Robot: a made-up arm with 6 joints. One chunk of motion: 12 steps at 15 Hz.
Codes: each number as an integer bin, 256 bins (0 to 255) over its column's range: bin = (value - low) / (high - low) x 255, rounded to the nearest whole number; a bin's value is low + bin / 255 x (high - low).
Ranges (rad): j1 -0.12..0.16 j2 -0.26..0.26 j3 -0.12..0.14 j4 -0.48..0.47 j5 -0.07..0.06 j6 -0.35..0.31
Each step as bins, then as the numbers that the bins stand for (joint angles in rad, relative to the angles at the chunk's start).
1 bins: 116 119 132 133 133 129
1 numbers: 0.0074 -0.0173 0.0146 0.0155 -0.0022 -0.0161
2 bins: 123 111 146 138 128 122
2 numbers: 0.0151 -0.0336 0.0289 0.0341 -0.0047 -0.0342
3 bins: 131 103 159 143 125 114
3 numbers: 0.0238 -0.0500 0.0421 0.0527 -0.0063 -0.0549
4 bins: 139 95 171 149 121 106
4 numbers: 0.0326 -0.0663 0.0544 0.0751 -0.0083 -0.0756
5 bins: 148 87 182 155 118 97
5 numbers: 0.0425 -0.0826 0.0656 0.0975 -0.0098 -0.0989
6 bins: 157 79 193 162 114 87
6 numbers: 0.0524 -0.0989 0.0768 0.1235 -0.0119 -0.1248
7 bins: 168 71 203 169 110 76
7 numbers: 0.0645 -0.1152 0.0870 0.1496 -0.0139 -0.1533
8 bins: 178 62 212 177 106 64
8 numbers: 0.0755 -0.1336 0.0962 0.1794 -0.0160 -0.1844
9 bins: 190 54 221 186 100 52
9 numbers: 0.0886 -0.1499 0.1053 0.2129 -0.0190 -0.2154
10 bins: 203 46 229 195 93 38
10 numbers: 0.1029 -0.1662 0.1135 0.2465 -0.0226 -0.2516
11 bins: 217 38 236 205 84 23
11 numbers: 0.1183 -0.1825 0.1206 0.2837 -0.0272 -0.2905
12 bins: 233 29 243 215 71 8
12 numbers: 0.1358 -0.2009 0.1278 0.3210 -0.0338 -0.3293
